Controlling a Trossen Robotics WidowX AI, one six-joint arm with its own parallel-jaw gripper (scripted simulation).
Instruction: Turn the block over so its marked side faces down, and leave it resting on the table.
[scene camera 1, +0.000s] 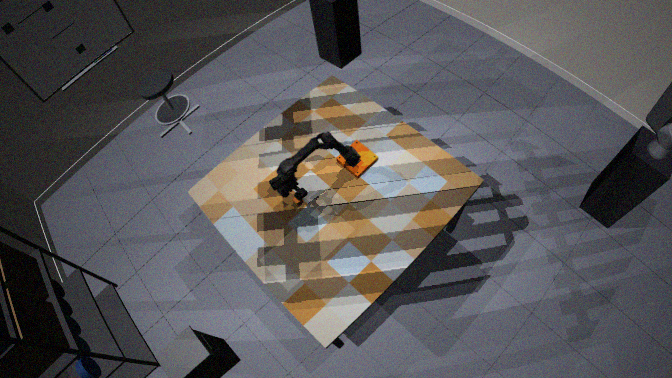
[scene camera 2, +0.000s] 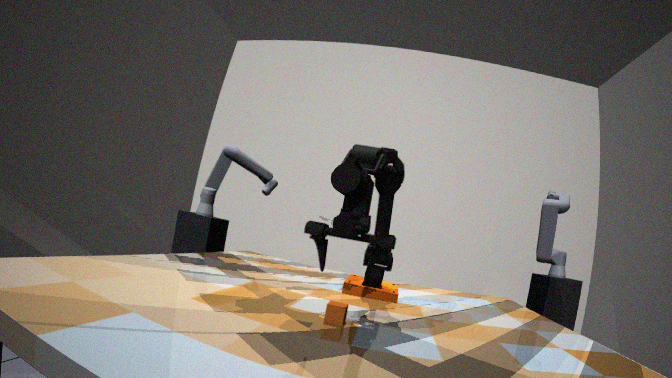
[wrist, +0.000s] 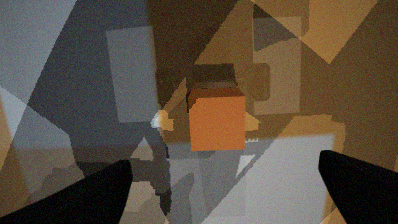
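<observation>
Orange block (wrist: 217, 116), visible. My gripper (scene camera 2: 343, 275) and (wrist: 225, 165), open, holding nothing.
</observation>
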